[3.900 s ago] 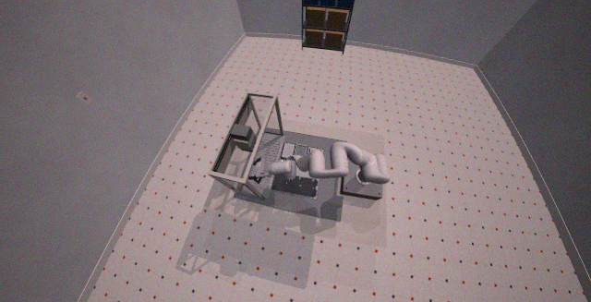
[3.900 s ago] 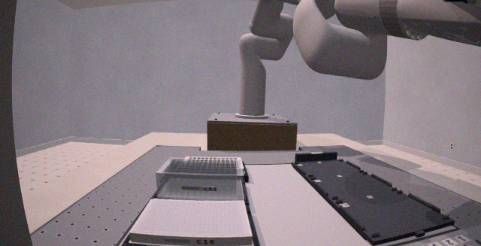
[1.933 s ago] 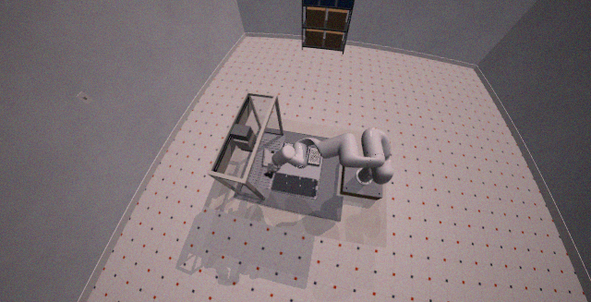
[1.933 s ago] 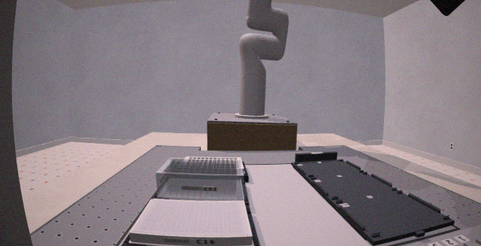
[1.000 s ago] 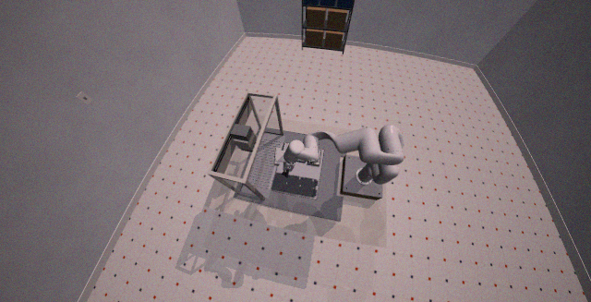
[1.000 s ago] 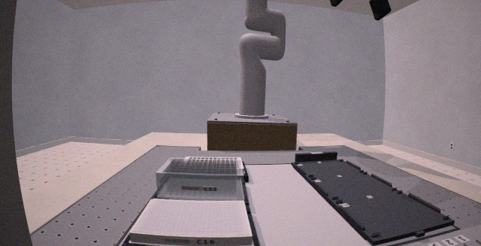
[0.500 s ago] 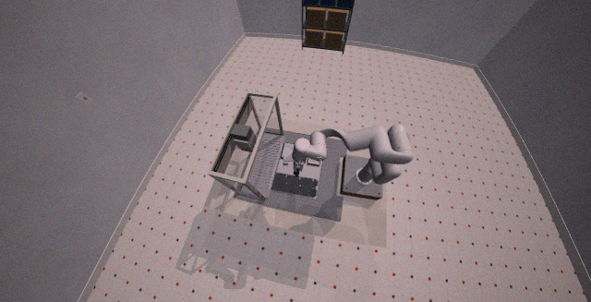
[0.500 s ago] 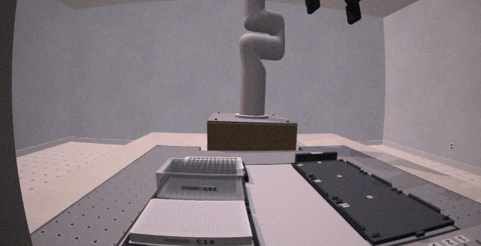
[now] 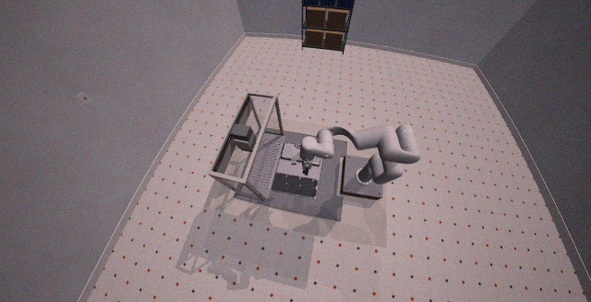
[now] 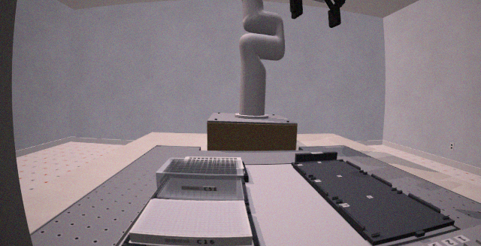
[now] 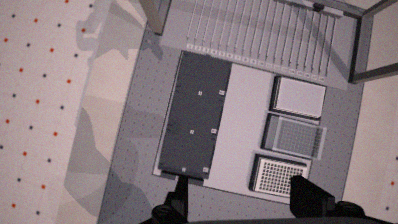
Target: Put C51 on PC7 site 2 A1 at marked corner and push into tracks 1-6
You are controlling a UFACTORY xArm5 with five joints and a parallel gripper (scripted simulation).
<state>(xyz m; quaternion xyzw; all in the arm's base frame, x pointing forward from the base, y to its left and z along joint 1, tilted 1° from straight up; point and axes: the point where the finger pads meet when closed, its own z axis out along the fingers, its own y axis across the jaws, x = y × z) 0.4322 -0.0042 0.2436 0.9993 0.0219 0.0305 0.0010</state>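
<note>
Now: the nest S2 32 cm below my hand, 22 cm to the right of it and 2 cm ahead of it. From my hand the other things lie so: instrument frame post: 49 cm ahead, 11 cm to the left, 8 cm below; plate carrier PC7: 31 cm below, 7 cm ahead, 4 cm to the left.
</note>
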